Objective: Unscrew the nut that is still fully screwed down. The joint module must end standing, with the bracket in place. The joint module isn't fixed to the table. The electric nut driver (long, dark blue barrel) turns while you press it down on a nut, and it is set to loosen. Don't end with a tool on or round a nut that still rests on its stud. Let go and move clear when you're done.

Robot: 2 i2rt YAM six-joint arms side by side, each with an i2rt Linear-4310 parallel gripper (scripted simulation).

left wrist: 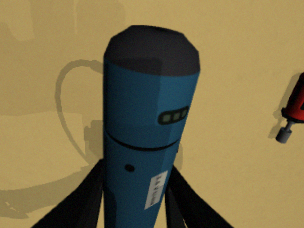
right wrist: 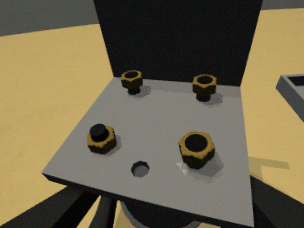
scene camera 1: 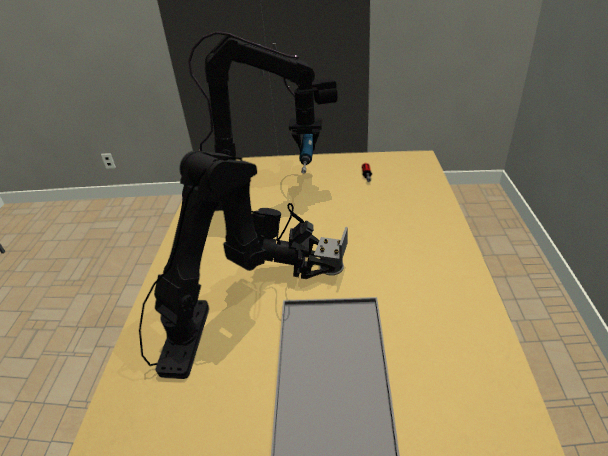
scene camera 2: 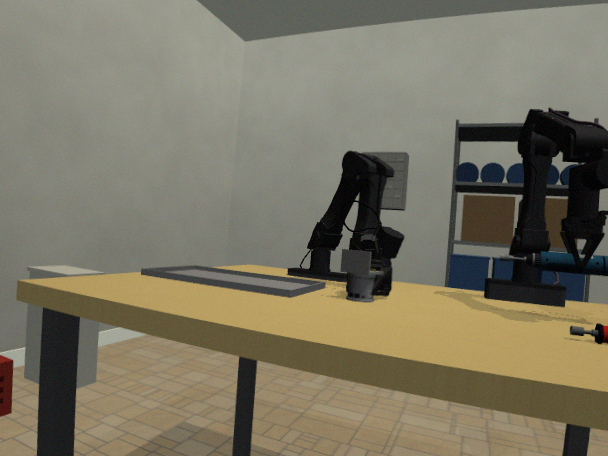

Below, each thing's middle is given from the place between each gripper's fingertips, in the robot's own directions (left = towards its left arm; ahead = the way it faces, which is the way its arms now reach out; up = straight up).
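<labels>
The grey tray (scene camera 1: 332, 384) is 33 cm to the right of my right hand, 1 cm behind it and 2 cm below it. I find the bracket (right wrist: 170, 50) 5 cm above my right hand, and that hand is itself 1 cm below the joint module (scene camera 2: 360, 286).
Counted from my left hand, the grey tray is 50 mm ahead, 770 mm to the right and 110 mm below, whereas the joint module is 60 mm ahead, 440 mm to the right and 90 mm below. My left gripper (scene camera 2: 578, 267) is 60 mm short of the bracket, 440 mm to the left of it and 50 mm above it.
</labels>
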